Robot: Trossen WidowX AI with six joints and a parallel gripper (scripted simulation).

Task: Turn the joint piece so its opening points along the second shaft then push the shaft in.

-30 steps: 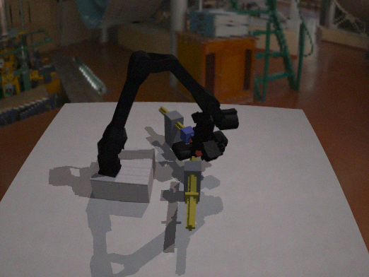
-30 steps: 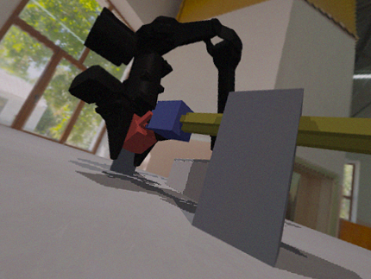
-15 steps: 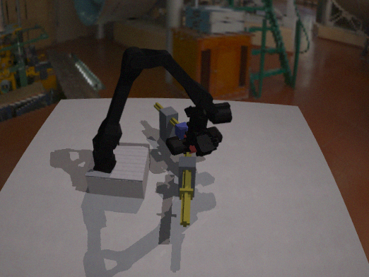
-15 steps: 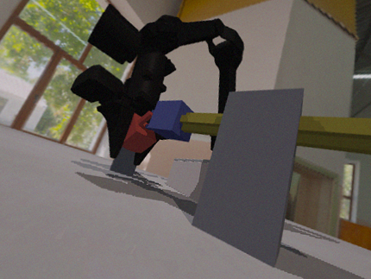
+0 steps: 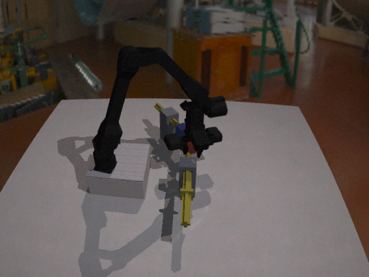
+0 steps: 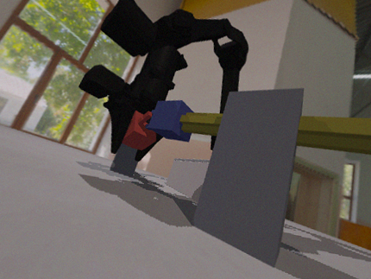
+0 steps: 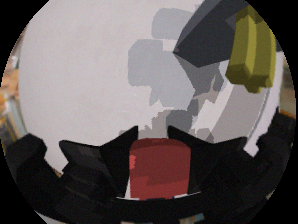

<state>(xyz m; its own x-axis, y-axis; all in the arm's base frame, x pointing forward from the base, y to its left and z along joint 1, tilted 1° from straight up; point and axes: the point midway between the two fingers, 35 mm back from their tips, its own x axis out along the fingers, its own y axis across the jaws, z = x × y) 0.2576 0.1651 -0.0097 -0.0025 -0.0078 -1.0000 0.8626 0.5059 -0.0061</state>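
The red square joint piece lies 1 cm behind my gripper tip, 1 cm to the left of it and 5 cm above it.
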